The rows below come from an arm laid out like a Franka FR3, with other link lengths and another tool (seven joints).
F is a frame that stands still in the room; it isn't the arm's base.
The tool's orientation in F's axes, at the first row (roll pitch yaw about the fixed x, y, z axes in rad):
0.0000 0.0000 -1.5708
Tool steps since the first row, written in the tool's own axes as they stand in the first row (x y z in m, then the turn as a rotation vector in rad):
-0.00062 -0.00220 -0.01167 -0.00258 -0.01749 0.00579
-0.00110 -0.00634 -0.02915 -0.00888 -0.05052 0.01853
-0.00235 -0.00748 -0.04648 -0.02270 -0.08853 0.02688
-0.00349 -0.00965 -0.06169 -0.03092 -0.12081 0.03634
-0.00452 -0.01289 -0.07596 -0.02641 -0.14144 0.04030
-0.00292 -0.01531 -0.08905 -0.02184 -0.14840 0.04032
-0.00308 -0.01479 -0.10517 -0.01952 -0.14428 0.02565
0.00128 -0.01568 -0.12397 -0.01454 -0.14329 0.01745
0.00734 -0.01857 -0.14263 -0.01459 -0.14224 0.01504
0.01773 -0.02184 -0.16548 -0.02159 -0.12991 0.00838
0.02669 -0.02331 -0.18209 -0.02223 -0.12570 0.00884
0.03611 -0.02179 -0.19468 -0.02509 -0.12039 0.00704
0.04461 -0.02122 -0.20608 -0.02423 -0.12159 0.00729
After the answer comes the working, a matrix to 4 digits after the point.
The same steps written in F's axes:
-0.00220 0.00062 -0.01167 -0.01749 0.00258 0.00579
-0.00634 0.00110 -0.02915 -0.05052 0.00888 0.01853
-0.00748 0.00235 -0.04648 -0.08853 0.02270 0.02688
-0.00965 0.00349 -0.06169 -0.12081 0.03092 0.03634
-0.01289 0.00452 -0.07596 -0.14144 0.02641 0.04030
-0.01531 0.00292 -0.08905 -0.14840 0.02184 0.04032
-0.01479 0.00308 -0.10517 -0.14428 0.01952 0.02565
-0.01568 -0.00128 -0.12397 -0.14329 0.01454 0.01745
-0.01857 -0.00734 -0.14263 -0.14224 0.01459 0.01504
-0.02184 -0.01773 -0.16548 -0.12991 0.02159 0.00838
-0.02331 -0.02669 -0.18209 -0.12570 0.02223 0.00884
-0.02179 -0.03611 -0.19468 -0.12039 0.02509 0.00704
-0.02122 -0.04461 -0.20608 -0.12159 0.02423 0.00729

The tool's axes in the first row as the columns of a matrix, in F's axes (rounded; the answer above uses it unrounded):
0.0000 1.0000 0.0000
-1.0000 0.0000 0.0000
0.0000 0.0000 1.0000

